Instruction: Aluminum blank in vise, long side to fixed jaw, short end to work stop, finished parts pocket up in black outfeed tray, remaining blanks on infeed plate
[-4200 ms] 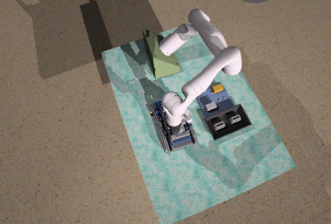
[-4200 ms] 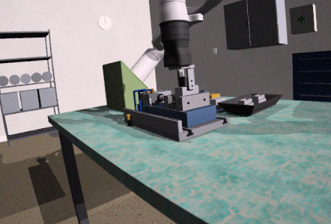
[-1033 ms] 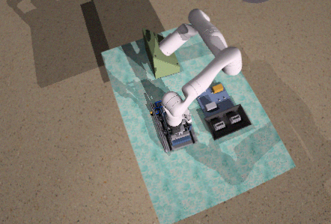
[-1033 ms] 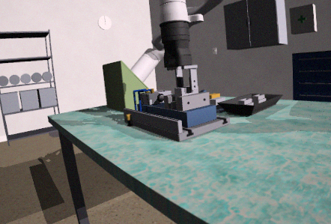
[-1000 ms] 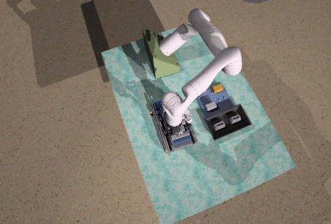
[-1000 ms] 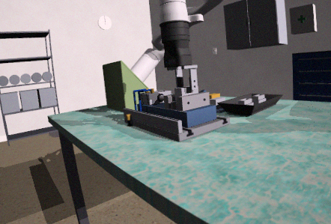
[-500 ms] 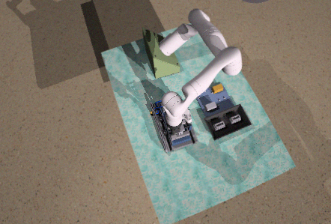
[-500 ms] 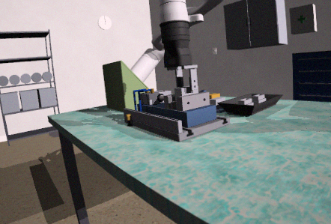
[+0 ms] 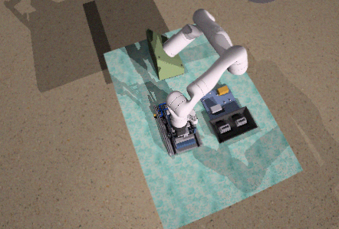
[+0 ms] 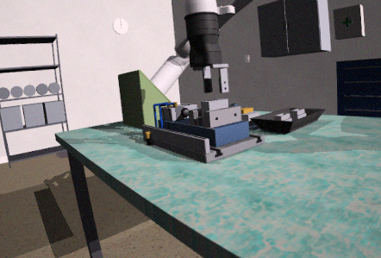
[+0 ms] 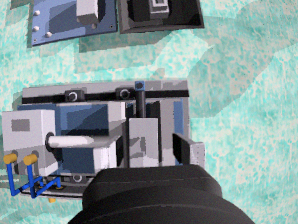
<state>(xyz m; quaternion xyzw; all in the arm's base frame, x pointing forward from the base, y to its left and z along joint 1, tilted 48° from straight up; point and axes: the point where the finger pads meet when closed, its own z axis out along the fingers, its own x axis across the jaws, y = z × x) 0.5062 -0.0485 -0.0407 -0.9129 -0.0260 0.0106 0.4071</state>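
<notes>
My hand is 5 cm above the gray blank. Also, from my hand: fixed jaw: 2 cm ahead, 7 cm below; blue infeed plate: 15 cm behind, 27 cm to the left, 15 cm below; vise: 8 cm behind, 1 cm to the right, 11 cm below.
</notes>
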